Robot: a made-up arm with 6 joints. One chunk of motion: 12 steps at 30 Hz.
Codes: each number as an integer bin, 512 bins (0 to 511) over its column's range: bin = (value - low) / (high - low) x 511, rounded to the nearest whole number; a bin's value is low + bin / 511 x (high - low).
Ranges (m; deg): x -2.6..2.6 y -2.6..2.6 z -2.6..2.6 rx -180..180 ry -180..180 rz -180..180
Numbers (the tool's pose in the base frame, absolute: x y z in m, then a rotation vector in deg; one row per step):
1: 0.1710 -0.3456 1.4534 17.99 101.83 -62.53
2: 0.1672 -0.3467 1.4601 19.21 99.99 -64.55
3: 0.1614 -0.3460 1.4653 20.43 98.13 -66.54
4: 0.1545 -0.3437 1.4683 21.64 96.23 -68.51
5: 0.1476 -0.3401 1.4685 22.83 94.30 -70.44
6: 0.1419 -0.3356 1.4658 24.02 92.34 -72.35
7: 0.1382 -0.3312 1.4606 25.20 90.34 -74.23
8: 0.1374 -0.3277 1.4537 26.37 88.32 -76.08
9: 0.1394 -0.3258 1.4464 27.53 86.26 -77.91
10: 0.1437 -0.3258 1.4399 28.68 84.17 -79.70
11: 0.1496 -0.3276 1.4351 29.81 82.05 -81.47
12: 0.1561 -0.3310 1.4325 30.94 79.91 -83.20
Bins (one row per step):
1: 272 222 398 281 400 167
2: 272 221 399 283 397 164
3: 271 221 399 284 395 161
4: 271 222 400 286 392 158
5: 270 222 400 288 389 156
6: 269 223 400 290 387 153
7: 269 223 399 291 384 150
8: 269 223 398 293 381 148
9: 269 223 398 295 378 145
10: 270 223 397 296 375 142
11: 270 223 397 298 372 140
12: 271 223 396 299 369 137

